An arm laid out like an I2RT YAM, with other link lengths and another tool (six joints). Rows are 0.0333 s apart.
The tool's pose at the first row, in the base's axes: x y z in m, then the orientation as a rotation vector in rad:
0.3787, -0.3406, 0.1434, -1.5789, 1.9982, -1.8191
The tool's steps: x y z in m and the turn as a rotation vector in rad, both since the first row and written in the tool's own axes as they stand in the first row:
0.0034, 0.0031, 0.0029, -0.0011, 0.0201, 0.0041
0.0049, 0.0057, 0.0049, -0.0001, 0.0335, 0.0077
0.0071, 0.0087, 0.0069, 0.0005, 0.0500, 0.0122
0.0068, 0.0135, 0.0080, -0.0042, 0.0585, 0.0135
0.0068, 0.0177, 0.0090, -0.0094, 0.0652, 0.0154
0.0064, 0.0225, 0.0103, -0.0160, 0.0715, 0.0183
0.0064, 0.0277, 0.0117, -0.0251, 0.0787, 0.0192
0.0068, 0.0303, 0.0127, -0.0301, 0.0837, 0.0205
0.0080, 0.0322, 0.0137, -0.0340, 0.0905, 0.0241
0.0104, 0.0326, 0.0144, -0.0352, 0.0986, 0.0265
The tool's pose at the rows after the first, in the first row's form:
0.3768, -0.3455, 0.1421, -1.5619, 2.0095, -1.8402
0.3756, -0.3485, 0.1404, 1.5439, -2.0088, 1.8491
0.3738, -0.3519, 0.1388, 1.5204, -2.0067, 1.8579
0.3715, -0.3534, 0.1346, 1.5078, -2.0074, 1.8556
0.3694, -0.3549, 0.1312, 1.4970, -2.0097, 1.8520
0.3673, -0.3565, 0.1269, 1.4856, -2.0142, 1.8468
0.3649, -0.3585, 0.1226, 1.4740, -2.0173, 1.8381
0.3636, -0.3600, 0.1205, 1.4657, -2.0195, 1.8340
0.3624, -0.3618, 0.1195, 1.4539, -2.0228, 1.8326
0.3614, -0.3640, 0.1204, 1.4420, -2.0227, 1.8348

